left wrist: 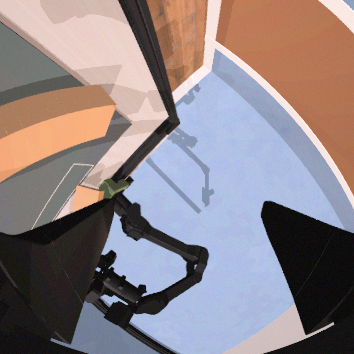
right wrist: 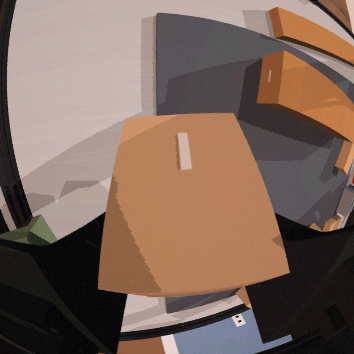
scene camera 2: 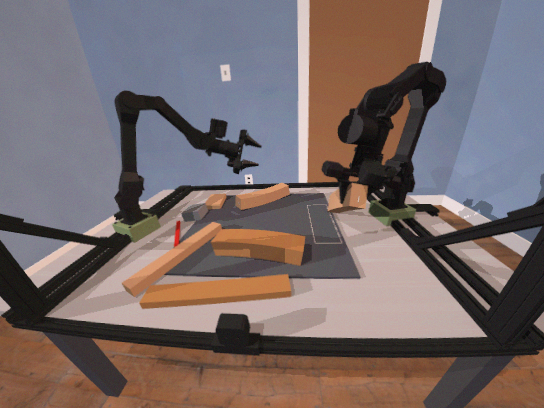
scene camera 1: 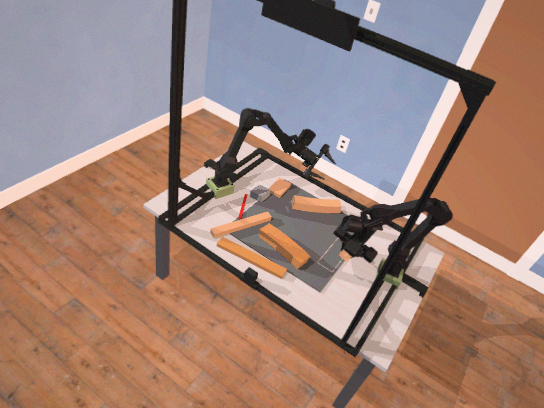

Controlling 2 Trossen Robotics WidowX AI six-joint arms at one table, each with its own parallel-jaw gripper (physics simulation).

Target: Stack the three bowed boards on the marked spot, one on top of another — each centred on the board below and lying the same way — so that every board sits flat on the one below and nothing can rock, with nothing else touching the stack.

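Observation:
The marked spot is a thin pale outline on the dark mat; no board lies in it. My right gripper is shut on a bowed board, held near the mat's right edge, beside the outline; its end with a pale strip faces the right wrist camera. A second bowed board lies at the mat's back. A third bowed board lies at its front. My left gripper is open, in the air behind the mat.
Two long straight pieces lie at the front left: one is slanted, the other nearer the front edge. A small orange block, a grey block and a red stick are at the left.

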